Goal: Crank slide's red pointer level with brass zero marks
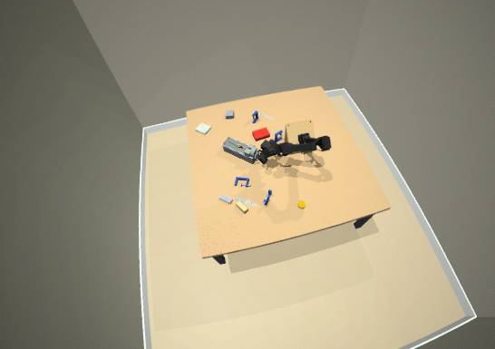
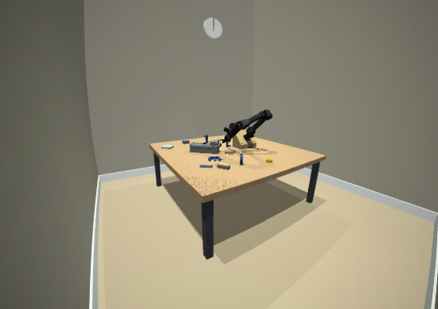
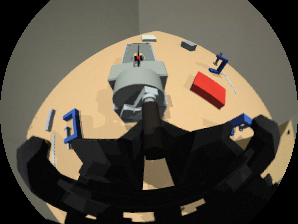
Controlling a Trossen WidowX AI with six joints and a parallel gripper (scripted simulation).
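Now: the dark crank handle 3 cm above my gripper tip, 1 cm to the left of it and 1 cm behind it. From my gripper tip the other things lie so: red pointer: 12 cm ahead, 9 cm to the right, 1 cm below; then tan block: 33 cm to the left, 21 cm ahead, 7 cm below; then yellow disc: 42 cm to the left, 17 cm behind, 8 cm below.
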